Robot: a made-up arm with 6 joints. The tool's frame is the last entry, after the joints. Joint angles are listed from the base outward.
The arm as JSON. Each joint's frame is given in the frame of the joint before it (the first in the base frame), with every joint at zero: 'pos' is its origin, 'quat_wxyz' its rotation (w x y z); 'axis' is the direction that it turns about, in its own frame. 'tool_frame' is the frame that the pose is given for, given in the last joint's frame.
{
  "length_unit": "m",
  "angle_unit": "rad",
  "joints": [
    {
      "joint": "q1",
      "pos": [
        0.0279,
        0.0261,
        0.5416
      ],
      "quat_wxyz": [
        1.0,
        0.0,
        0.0,
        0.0
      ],
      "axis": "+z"
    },
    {
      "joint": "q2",
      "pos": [
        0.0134,
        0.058,
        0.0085
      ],
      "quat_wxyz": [
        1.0,
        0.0,
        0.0,
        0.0
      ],
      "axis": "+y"
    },
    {
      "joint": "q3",
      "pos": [
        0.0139,
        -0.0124,
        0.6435
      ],
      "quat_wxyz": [
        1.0,
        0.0,
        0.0,
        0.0
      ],
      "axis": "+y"
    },
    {
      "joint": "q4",
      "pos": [
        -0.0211,
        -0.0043,
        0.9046
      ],
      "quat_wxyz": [
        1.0,
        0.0,
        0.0,
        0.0
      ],
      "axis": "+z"
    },
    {
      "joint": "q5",
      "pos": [
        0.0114,
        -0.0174,
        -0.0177
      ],
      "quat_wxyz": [
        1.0,
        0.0,
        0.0,
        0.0
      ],
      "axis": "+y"
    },
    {
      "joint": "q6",
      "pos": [
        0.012,
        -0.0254,
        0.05
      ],
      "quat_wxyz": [
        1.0,
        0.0,
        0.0,
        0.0
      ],
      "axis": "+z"
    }
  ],
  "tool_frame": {
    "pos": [
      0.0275,
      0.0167,
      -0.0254
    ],
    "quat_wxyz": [
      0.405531,
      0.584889,
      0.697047,
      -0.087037
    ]
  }
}
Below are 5 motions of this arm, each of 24 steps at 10 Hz.
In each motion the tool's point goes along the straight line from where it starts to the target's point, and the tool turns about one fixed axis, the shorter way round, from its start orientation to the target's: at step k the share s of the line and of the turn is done. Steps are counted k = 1, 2, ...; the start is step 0. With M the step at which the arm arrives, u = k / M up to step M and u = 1 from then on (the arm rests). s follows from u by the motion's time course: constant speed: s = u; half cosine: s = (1 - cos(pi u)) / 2; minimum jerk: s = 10 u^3 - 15 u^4 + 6 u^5.
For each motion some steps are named. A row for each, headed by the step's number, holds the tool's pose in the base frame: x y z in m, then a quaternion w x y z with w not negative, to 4 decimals.
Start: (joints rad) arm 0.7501 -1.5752 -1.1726 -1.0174 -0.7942 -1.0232
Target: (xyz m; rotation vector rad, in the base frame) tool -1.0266 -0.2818 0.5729 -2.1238 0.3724 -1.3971
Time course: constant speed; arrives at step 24
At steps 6, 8, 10, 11, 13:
6: -0.7443 -0.5329 -0.0989 0.4425 -0.5422 0.2667 -0.6627
8: -0.7757 -0.5050 -0.0243 0.4271 -0.5741 0.2539 -0.6509
10: -0.8070 -0.4771 0.0504 0.4110 -0.6050 0.2407 -0.6380
11: -0.8227 -0.4632 0.0877 0.4028 -0.6202 0.2340 -0.6312
13: -0.8541 -0.4353 0.1623 0.3858 -0.6497 0.2202 -0.6169

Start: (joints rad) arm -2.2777 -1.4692 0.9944 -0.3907 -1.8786 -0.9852
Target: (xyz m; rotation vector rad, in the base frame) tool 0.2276 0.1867 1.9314 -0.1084 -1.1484 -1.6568
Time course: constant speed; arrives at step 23
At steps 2, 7, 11, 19, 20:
2: 0.6985 0.8070 1.4612 0.7193 -0.0498 -0.6453 -0.2526
7: 0.5864 0.6593 1.5731 0.6905 -0.0499 -0.6204 -0.3686
11: 0.4967 0.5412 1.6627 0.6600 -0.0495 -0.5939 -0.4574
19: 0.3173 0.3049 1.8418 0.5806 -0.0473 -0.5241 -0.6213
20: 0.2949 0.2753 1.8642 0.5690 -0.0468 -0.5139 -0.6402

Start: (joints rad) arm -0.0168 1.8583 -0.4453 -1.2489 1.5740 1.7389
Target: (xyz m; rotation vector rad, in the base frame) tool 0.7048 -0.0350 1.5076 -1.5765 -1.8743 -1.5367
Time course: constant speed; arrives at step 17
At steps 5, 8, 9, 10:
5: 1.2906 -0.0088 0.8119 0.4485 -0.7216 -0.5000 -0.1677
8: 1.1442 -0.0154 0.9858 0.3765 -0.6948 -0.5517 -0.2667
9: 1.0954 -0.0176 1.0438 0.3508 -0.6830 -0.5667 -0.2987
10: 1.0465 -0.0197 1.1018 0.3245 -0.6698 -0.5806 -0.3300

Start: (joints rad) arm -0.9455 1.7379 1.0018 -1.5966 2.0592 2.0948
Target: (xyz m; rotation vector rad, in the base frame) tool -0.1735 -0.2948 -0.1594 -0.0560 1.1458 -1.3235
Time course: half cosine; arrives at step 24
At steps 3, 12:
3: 0.6064 -0.7959 -0.3621 0.5688 -0.7002 0.4082 0.1402
12: 0.2319 -0.5553 -0.2647 0.6953 -0.4316 0.5228 -0.2387

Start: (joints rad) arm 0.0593 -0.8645 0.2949 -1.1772 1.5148 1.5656
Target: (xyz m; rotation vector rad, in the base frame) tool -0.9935 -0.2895 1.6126 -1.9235 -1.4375 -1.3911
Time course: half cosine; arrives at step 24
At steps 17, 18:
17: -0.9825 -0.2385 1.6333 0.1481 -0.6388 -0.5597 -0.5067
18: -0.9853 -0.2513 1.6281 0.1567 -0.6499 -0.5474 -0.5035

